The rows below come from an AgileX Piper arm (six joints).
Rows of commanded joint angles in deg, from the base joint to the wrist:
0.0 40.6 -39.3 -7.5 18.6 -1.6
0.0 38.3 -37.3 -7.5 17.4 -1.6
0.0 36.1 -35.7 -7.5 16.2 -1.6
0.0 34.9 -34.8 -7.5 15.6 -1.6
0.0 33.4 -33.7 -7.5 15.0 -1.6
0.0 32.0 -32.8 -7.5 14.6 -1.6
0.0 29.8 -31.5 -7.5 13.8 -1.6
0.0 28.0 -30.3 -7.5 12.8 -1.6
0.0 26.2 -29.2 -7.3 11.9 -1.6
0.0 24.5 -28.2 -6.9 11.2 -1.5
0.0 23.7 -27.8 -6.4 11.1 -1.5
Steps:
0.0 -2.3 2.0 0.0 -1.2 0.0
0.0 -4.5 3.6 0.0 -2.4 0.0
0.0 -5.7 4.5 0.0 -3.0 0.0
0.0 -7.2 5.6 0.0 -3.6 0.0
0.0 -8.6 6.5 0.0 -4.0 0.0
0.0 -10.8 7.8 0.0 -4.8 0.0
0.0 -12.6 9.0 0.0 -5.8 0.0
0.0 -14.4 10.1 0.2 -6.7 0.0
0.0 -16.1 11.1 0.6 -7.4 0.1
0.0 -16.9 11.5 1.1 -7.5 0.1

